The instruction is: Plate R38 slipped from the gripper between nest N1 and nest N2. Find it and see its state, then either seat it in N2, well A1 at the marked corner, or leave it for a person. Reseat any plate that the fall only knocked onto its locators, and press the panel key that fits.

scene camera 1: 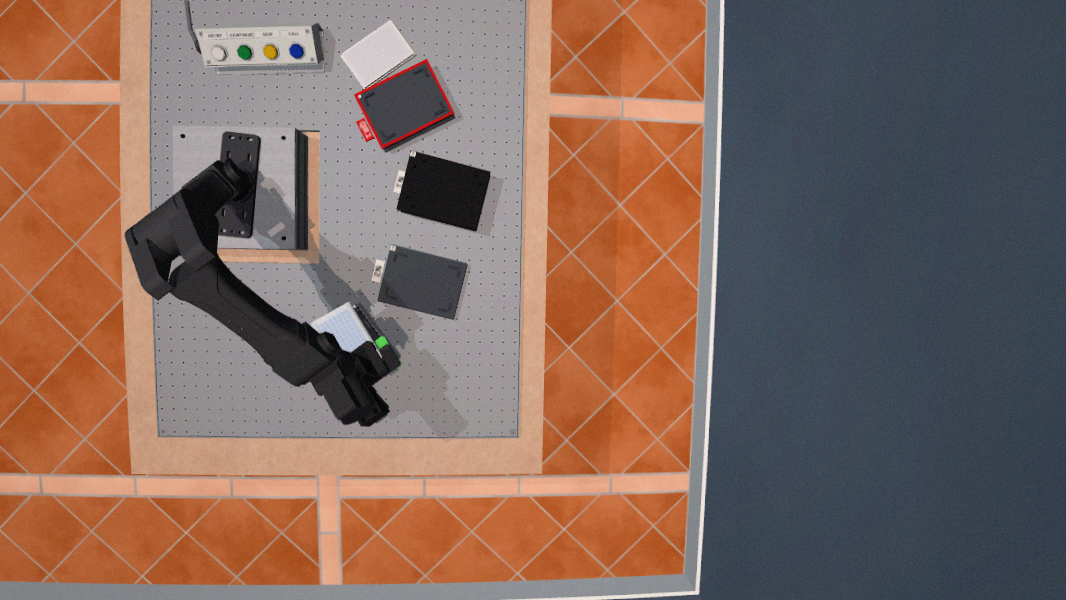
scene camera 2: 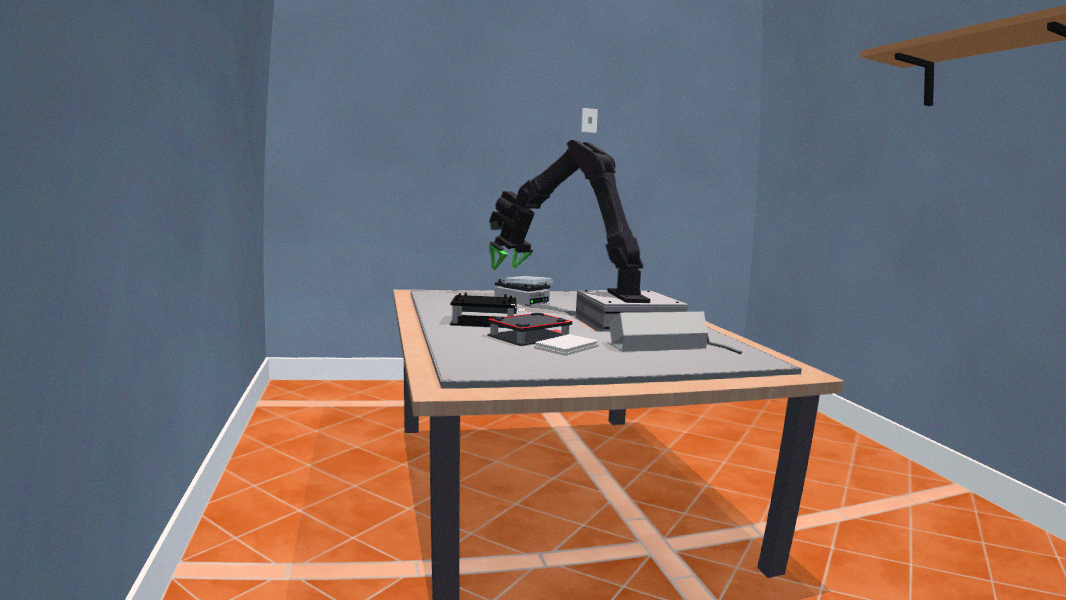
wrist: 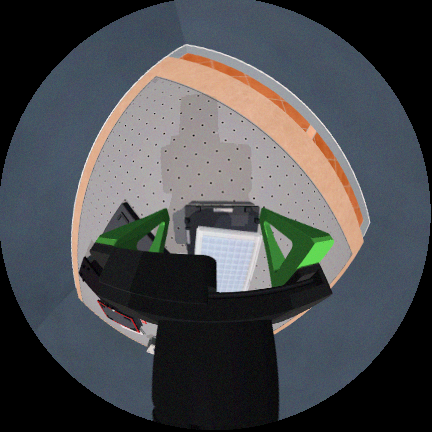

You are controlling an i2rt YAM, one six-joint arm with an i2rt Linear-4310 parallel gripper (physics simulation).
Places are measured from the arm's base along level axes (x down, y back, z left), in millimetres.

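Pixels of known places: gripper, fingertip midpoint: (scene camera 2: 503,268) (wrist: 213,212); arm's base, link origin: (scene camera 1: 238,185) (scene camera 2: 627,297).
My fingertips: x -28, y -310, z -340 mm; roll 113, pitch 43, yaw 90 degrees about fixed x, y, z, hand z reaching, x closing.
Observation:
For each thing: its top centre in the pictures, then the offset to it from my fingertips. Level surfaces: height alone.
- clear plate with pale blue wells, top centre: (wrist: 223,277) (scene camera 1: 345,341) (scene camera 2: 528,276) dy +72, dx +15, dz +60 mm
- white plate, top centre: (scene camera 2: 567,341) (scene camera 1: 377,53) dy +83, dx +82, dz +645 mm
- red-edged nest, top centre: (scene camera 1: 403,103) (scene camera 2: 530,317) (wrist: 116,318) dy +13, dx +50, dz +543 mm
- black nest, top centre: (scene camera 1: 443,189) (scene camera 2: 484,296) (wrist: 96,290) dy -86, dx +28, dz +378 mm
- dark grey nest, top centre: (scene camera 1: 422,282) (wrist: 130,252) (scene camera 2: 488,300) dy -59, dx +73, dz +189 mm
- key panel, top centre: (scene camera 1: 253,36) (scene camera 2: 660,310) dy +304, dx +13, dz +624 mm
- perforated mat, surface height: dx +97 mm
- wooden table, surface height: dx +109 mm
My gripper (scene camera 2: 505,266) (wrist: 213,212) is open and empty, high over the instrument. A clear plate with pale blue wells (scene camera 1: 340,327) (scene camera 2: 528,280) (wrist: 227,257) rests on the dark top of the instrument (scene camera 2: 522,296) (wrist: 225,218), turned a little and shifted off its middle; the arm hides part. A white plate (scene camera 1: 378,53) (scene camera 2: 566,343) lies on the mat beside the red-edged nest (scene camera 1: 405,105) (scene camera 2: 530,321). The black nest (scene camera 1: 443,190) (scene camera 2: 483,301) and the dark grey nest (scene camera 1: 422,281) bear no plate. I cannot read which plate is R38, nor the nest tags.
The key panel (scene camera 1: 261,46) (scene camera 2: 660,330) has white, green, yellow and blue keys and stands at the top left in scene camera 1. The arm's base plate (scene camera 1: 272,163) (scene camera 2: 634,298) is below it. The perforated mat (scene camera 1: 223,402) lies on the wooden table (scene camera 1: 335,456).

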